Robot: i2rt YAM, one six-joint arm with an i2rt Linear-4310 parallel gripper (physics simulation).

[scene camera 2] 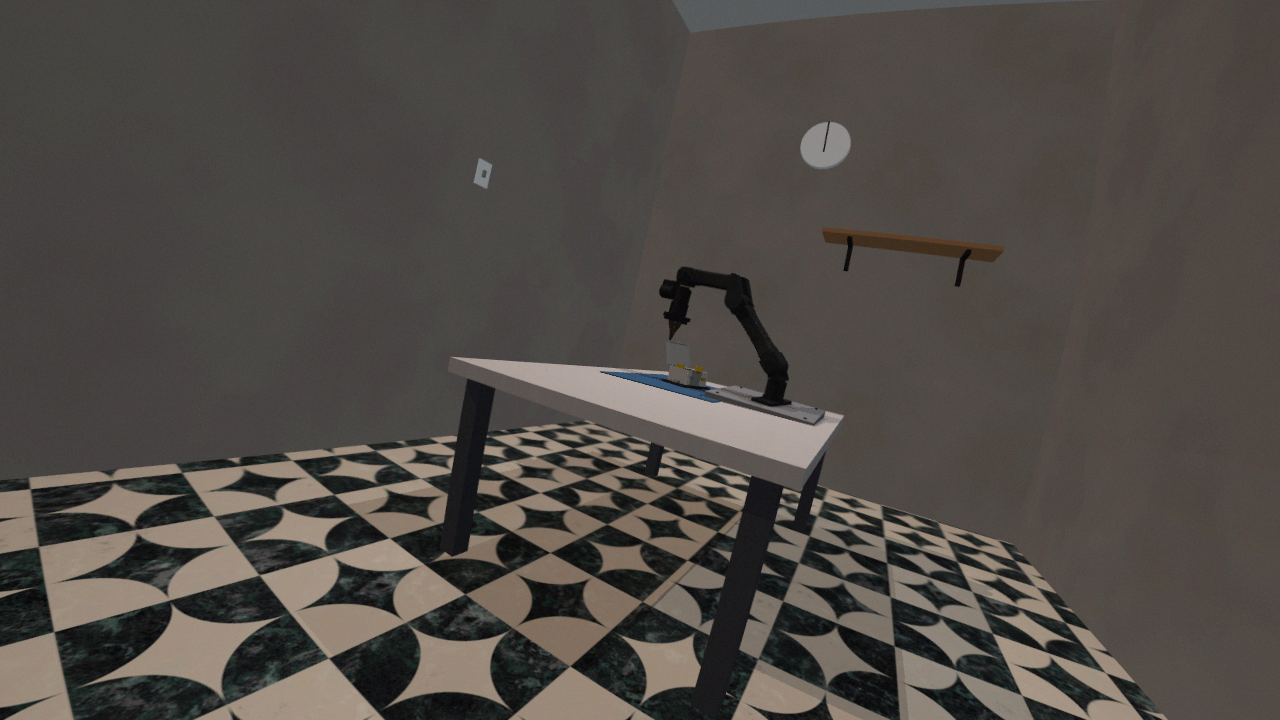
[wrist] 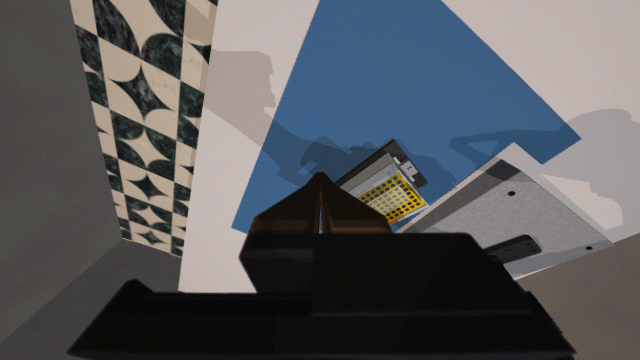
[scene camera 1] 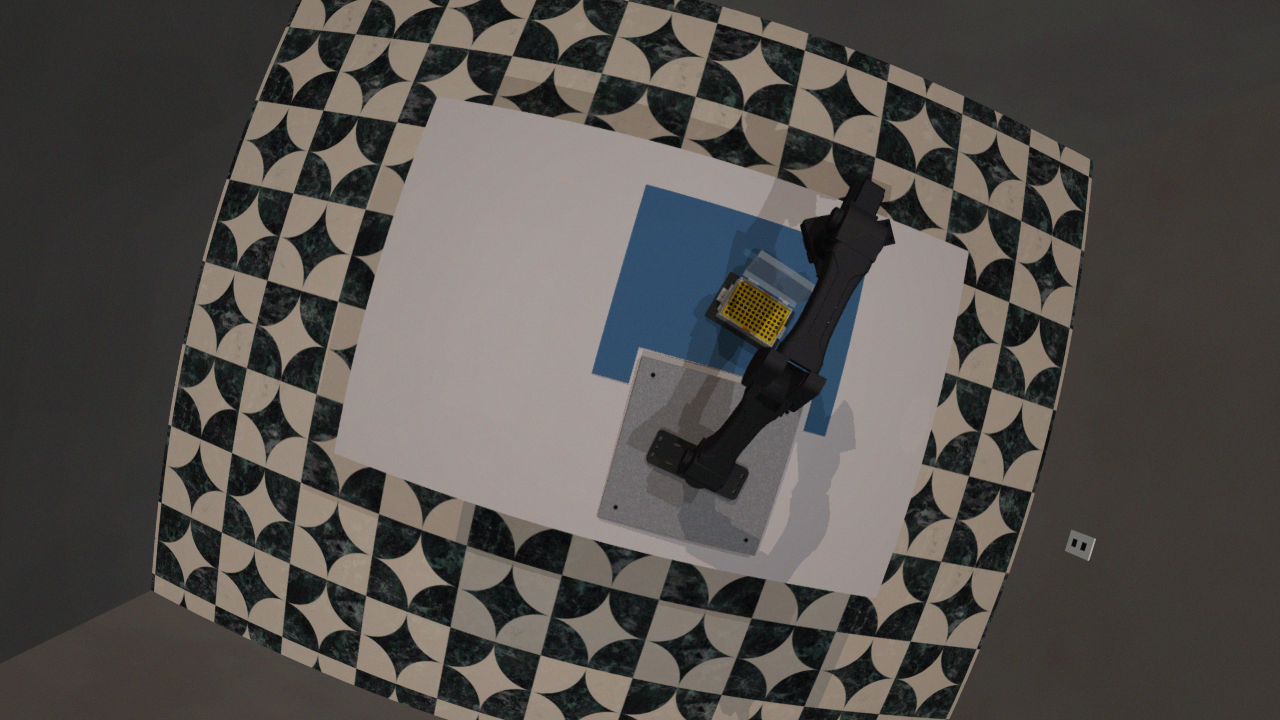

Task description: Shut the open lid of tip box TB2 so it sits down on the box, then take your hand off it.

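Seen in the pictures: gripper, fingertip midpoint: [scene camera 2: 669, 340] [wrist: 320, 179] [scene camera 1: 812, 250]; arm's base at its link origin: [scene camera 2: 771, 402] [scene camera 1: 697, 465].
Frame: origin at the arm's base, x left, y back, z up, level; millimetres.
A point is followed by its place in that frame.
The tip box [scene camera 1: 756, 312] [scene camera 2: 687, 375] @(y -284, x 92, z 22 mm) [wrist: 394, 198] @(y -394, x -29, z 125 mm) with its yellow tip rack stands on the blue mat [scene camera 1: 662, 232] @(y -391, x 260, z -19 mm) [scene camera 2: 629, 377] @(y -386, x 278, z -18 mm) [wrist: 390, 75] @(y -432, x -102, z -19 mm). No label on it is legible. Its clear lid [scene camera 1: 776, 277] @(y -389, x 27, z 77 mm) [scene camera 2: 677, 354] @(y -391, x 19, z 83 mm) stands open and upright at the side away from the arm's base. My gripper [scene camera 2: 672, 336] @(y -455, x -6, z 130 mm) [wrist: 320, 179] @(y -455, x -6, z 130 mm) is shut with its fingertips together, nothing between them, pointing down. In the scene camera 2 view the tips are close above the lid's top edge; I cannot tell whether they touch. In the scene camera 1 view the arm hides the fingers.
A dark holder [scene camera 1: 714, 308] @(y -295, x 102, z -11 mm) [wrist: 421, 181] @(y -269, x -36, z -11 mm) sits under the box. The grey base plate [scene camera 1: 666, 528] @(y 146, x -2, z -6 mm) [scene camera 2: 810, 413] @(y 125, x -23, z -4 mm) [wrist: 530, 210] @(y -104, x -123, z 10 mm) bears the arm's base beside the mat. The black arm [scene camera 1: 832, 295] @(y -327, x 1, z 407 mm) [scene camera 2: 756, 331] @(y -98, x 26, z 219 mm) reaches over the mat close beside the box. All stand on the white table [scene camera 1: 483, 268] @(y -173, x 562, z -22 mm) [scene camera 2: 572, 391] @(y -153, x 752, z -22 mm).
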